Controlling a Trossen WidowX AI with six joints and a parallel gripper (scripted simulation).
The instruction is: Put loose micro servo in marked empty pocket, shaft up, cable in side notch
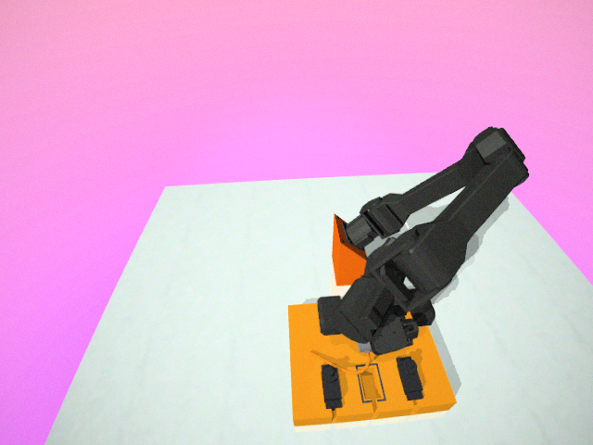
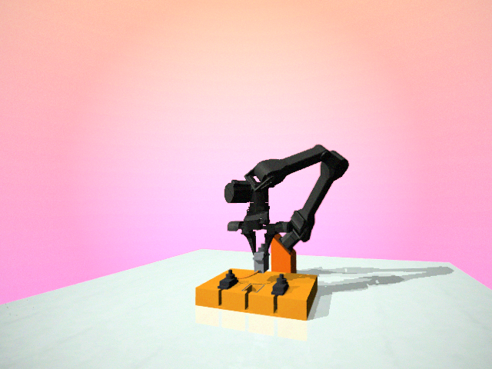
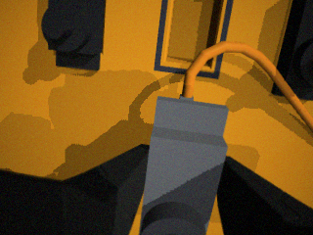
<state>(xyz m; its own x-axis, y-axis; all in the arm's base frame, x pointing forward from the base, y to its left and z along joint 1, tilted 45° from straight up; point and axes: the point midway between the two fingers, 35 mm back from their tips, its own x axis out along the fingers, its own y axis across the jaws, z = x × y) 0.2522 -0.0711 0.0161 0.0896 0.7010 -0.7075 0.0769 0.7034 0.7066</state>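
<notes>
Now: gripper tip 10 cm above the orange deck and 5 cm past it.
</notes>
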